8 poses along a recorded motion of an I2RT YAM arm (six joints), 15 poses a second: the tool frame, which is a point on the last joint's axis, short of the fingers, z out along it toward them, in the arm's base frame.
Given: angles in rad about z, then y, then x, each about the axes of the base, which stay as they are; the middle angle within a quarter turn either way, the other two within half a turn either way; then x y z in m.
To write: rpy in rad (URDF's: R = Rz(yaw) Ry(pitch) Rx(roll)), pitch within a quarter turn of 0, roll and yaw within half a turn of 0; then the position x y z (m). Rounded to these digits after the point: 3 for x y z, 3 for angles.
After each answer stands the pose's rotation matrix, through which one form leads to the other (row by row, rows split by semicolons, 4 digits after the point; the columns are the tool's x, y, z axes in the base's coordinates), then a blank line. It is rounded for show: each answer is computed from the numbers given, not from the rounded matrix.
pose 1, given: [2.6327, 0.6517, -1.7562, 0.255, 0.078, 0.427]
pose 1, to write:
[1.751, 0.614, 2.586, 0.255, 0.078, 0.427]
-0.6943 -0.3874 0.6065; 0.4308 0.4514 0.7814; -0.5765 0.8038 -0.1466

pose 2, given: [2.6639, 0.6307, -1.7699, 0.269, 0.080, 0.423]
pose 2, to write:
[1.764, 0.587, 2.609, 0.269, 0.080, 0.423]
-0.7172 -0.3713 0.5897; 0.4224 0.4414 0.7917; -0.5542 0.8169 -0.1597

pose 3, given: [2.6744, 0.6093, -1.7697, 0.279, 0.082, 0.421]
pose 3, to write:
[1.765, 0.573, 2.629, 0.279, 0.082, 0.421]
-0.7322 -0.3693 0.5723; 0.4119 0.4291 0.8039; -0.5425 0.8243 -0.1620

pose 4, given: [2.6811, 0.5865, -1.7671, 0.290, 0.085, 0.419]
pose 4, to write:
[1.764, 0.562, 2.650, 0.290, 0.085, 0.419]
-0.7461 -0.3701 0.5534; 0.3996 0.4160 0.8169; -0.5326 0.8307 -0.1624

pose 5, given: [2.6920, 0.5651, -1.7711, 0.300, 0.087, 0.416]
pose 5, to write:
[1.769, 0.549, 2.672, 0.300, 0.087, 0.416]
-0.7606 -0.3670 0.5355; 0.3862 0.4073 0.8276; -0.5219 0.8363 -0.1680

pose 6, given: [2.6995, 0.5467, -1.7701, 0.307, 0.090, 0.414]
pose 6, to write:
[1.769, 0.538, 2.689, 0.307, 0.090, 0.414]
-0.7721 -0.3655 0.5199; 0.3759 0.3970 0.8373; -0.5124 0.8419 -0.1691

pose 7, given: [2.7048, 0.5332, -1.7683, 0.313, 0.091, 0.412]
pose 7, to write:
[1.768, 0.530, 2.700, 0.313, 0.091, 0.412]
-0.7803 -0.3643 0.5083; 0.3686 0.3886 0.8444; -0.5052 0.8463 -0.1690

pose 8, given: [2.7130, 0.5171, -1.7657, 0.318, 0.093, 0.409]
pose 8, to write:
[1.766, 0.518, 2.714, 0.318, 0.093, 0.409]
-0.7906 -0.3613 0.4944; 0.3606 0.3777 0.8528; -0.4948 0.8525 -0.1684

